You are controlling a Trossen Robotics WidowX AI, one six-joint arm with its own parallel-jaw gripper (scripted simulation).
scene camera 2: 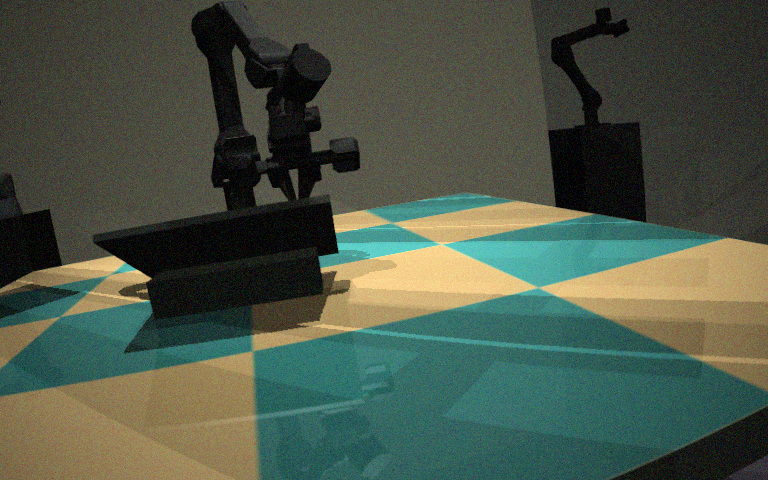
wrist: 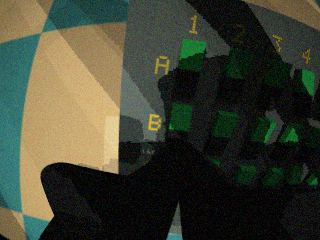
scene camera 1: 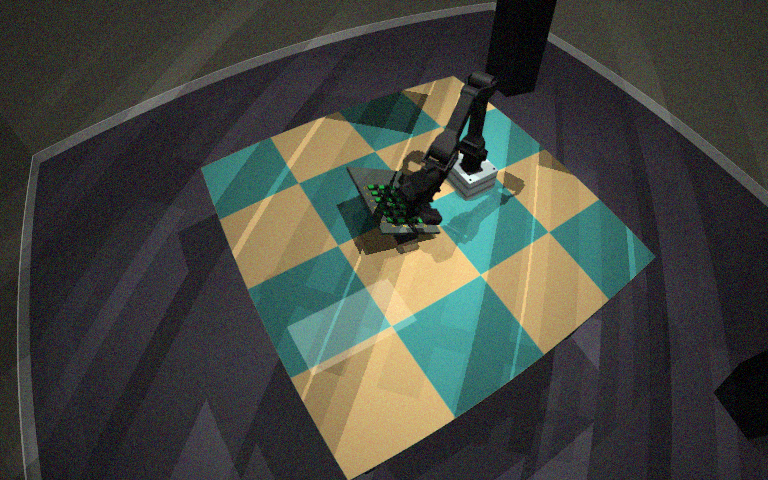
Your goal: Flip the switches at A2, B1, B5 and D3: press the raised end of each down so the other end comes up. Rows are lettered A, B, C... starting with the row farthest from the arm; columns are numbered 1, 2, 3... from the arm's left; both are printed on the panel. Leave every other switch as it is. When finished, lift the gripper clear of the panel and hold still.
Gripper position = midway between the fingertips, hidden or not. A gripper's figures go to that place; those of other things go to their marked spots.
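My gripper point(wrist: 177, 144) is 0.10 m from the lens, and so is a rocker switch point(wrist: 180, 118), also 0.10 m from the lens. There's a rocker switch point(wrist: 192, 52) at 0.09 m from the lens, and a rocker switch point(wrist: 278, 71) that's 0.11 m from the lens.
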